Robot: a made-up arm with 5 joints. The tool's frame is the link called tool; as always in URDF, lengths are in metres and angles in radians. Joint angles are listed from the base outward.
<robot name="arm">
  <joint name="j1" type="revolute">
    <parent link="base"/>
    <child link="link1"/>
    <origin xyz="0 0 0.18" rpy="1.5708 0 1.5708"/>
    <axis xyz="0 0 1"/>
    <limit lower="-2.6" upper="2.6"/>
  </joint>
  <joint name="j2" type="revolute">
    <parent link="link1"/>
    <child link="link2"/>
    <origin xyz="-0.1 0.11 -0.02" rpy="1.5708 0 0"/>
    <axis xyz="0 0 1"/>
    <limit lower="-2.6" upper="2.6"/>
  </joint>
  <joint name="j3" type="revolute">
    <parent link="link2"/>
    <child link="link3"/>
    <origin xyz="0.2 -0.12 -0.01" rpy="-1.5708 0 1.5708"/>
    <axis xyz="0 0 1"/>
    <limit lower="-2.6" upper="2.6"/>
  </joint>
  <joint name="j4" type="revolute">
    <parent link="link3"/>
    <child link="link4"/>
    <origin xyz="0 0.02 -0.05" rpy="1.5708 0 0"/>
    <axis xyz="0 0 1"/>
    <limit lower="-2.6" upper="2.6"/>
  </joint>
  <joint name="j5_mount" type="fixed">
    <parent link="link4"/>
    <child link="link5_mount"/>
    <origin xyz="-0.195 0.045 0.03"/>
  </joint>
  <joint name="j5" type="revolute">
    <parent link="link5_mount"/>
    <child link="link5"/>
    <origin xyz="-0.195 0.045 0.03"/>
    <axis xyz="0 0 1"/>
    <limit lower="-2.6" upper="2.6"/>
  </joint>
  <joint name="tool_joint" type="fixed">
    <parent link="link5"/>
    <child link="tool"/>
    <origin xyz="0.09 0.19 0.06" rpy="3.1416 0 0"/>
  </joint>
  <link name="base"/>
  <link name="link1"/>
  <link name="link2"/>
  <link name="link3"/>
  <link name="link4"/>
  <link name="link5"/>
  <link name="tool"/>
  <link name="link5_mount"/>
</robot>
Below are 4 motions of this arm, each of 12 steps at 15 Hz.
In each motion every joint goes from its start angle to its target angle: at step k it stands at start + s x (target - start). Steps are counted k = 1, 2, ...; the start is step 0. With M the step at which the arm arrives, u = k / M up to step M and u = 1 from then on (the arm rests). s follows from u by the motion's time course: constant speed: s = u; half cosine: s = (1 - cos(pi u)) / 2; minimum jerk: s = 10 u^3 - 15 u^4 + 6 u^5.
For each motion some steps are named. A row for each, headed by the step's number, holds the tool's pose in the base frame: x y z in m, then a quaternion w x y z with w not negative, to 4 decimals.
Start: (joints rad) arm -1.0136 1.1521 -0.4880 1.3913 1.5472
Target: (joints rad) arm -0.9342 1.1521 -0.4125 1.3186 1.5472
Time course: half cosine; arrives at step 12
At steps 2, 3, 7, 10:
2: 0.5254 0.4612 -0.2425 0.4764 -0.0505 0.2861 0.8298
3: 0.5226 0.4646 -0.2415 0.4734 -0.0503 0.2855 0.8318
7: 0.5056 0.4848 -0.2353 0.4548 -0.0493 0.2821 0.8433
10: 0.4947 0.4969 -0.2312 0.4431 -0.0489 0.2799 0.8503

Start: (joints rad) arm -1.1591 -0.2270 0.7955 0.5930 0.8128
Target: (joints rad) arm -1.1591 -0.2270 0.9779 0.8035 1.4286
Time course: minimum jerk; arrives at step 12
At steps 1, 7, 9, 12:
1: -0.5015 -0.2841 -0.0209 0.7953 -0.1821 -0.5032 -0.2849
7: -0.4893 -0.2600 -0.1866 0.7042 0.0061 -0.5442 -0.4560
9: -0.4741 -0.2354 -0.2467 0.6601 0.0791 -0.5426 -0.5134
12: -0.4662 -0.2224 -0.2711 0.6399 0.1102 -0.5390 -0.5365

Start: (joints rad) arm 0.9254 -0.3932 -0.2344 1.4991 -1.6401
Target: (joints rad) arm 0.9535 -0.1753 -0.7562 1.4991 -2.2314
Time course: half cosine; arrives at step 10
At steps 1, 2, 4, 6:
1: -0.3267 0.1441 0.4098 0.8617 0.4142 -0.0094 0.2929
2: -0.3197 0.1509 0.4180 0.8551 0.4141 0.0016 0.3120
4: -0.2964 0.1765 0.4460 0.8247 0.4195 0.0402 0.3772
6: -0.2711 0.2101 0.4798 0.7723 0.4382 0.0851 0.4520

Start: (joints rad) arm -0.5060 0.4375 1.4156 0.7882 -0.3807
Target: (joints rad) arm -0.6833 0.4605 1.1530 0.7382 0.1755
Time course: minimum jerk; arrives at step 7
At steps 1, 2, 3, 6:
1: 0.0192 0.0297 -0.0955 0.6689 -0.1807 -0.7067 -0.1429
2: 0.0066 0.0195 -0.1112 0.6705 -0.1694 -0.7033 -0.1643
3: -0.0177 0.0025 -0.1396 0.6709 -0.1499 -0.6969 -0.2045
6: -0.0895 -0.0314 -0.2126 0.6530 -0.1034 -0.6793 -0.3187

